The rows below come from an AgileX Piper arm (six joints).
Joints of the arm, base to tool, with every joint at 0 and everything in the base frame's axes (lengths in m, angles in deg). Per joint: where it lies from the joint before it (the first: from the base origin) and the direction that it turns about. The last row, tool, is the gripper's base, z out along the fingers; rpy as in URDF.
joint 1: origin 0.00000 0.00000 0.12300 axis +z
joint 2: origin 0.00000 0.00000 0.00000 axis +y
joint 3: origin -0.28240 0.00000 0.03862 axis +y
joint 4: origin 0.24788 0.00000 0.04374 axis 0.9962 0 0.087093
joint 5: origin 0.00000 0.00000 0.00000 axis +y
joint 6: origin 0.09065 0.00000 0.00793 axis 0.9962 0 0.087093
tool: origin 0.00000 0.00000 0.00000 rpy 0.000 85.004 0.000
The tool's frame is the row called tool.
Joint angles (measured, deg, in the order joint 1, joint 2, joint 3, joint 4, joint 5, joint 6), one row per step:
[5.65, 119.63, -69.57, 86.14, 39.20, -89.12]
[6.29, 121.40, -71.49, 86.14, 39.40, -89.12]
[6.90, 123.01, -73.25, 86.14, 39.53, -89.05]
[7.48, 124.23, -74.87, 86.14, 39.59, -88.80]
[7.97, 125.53, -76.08, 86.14, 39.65, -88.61]
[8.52, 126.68, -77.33, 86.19, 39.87, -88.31]
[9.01, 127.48, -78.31, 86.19, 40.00, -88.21]
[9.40, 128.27, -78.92, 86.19, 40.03, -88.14]
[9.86, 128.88, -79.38, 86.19, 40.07, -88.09]
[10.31, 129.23, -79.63, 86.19, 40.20, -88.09]
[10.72, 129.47, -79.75, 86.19, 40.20, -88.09]
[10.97, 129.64, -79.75, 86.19, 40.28, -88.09]
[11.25, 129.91, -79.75, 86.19, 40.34, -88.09]
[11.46, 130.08, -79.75, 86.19, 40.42, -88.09]
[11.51, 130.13, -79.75, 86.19, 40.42, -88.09]
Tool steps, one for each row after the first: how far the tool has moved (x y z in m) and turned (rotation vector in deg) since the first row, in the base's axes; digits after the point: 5 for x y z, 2 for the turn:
[0.00613, 0.00557, -0.00470, 0.15, -0.12, 0.78]
[0.01153, 0.01089, -0.00913, 0.29, -0.20, 1.44]
[0.01634, 0.01596, -0.01142, 0.49, -0.42, 1.92]
[0.01967, 0.02024, -0.01615, 0.61, -0.19, 2.35]
[0.02279, 0.02522, -0.01951, 0.94, -0.04, 2.85]
[0.02504, 0.02957, -0.02147, 1.09, -0.12, 3.37]
[0.02619, 0.03286, -0.02502, 1.12, 0.12, 3.74]
[0.02660, 0.03663, -0.02783, 1.15, 0.31, 4.20]
[0.02621, 0.04030, -0.02943, 1.22, 0.44, 4.74]
[0.02557, 0.04345, -0.03081, 1.20, 0.56, 5.15]
[0.02482, 0.04540, -0.03209, 1.23, 0.75, 5.46]
[0.02395, 0.04755, -0.03417, 1.23, 1.03, 5.77]
[0.02327, 0.04919, -0.03545, 1.26, 1.21, 6.04]
[0.02312, 0.04956, -0.03584, 1.25, 1.26, 6.09]

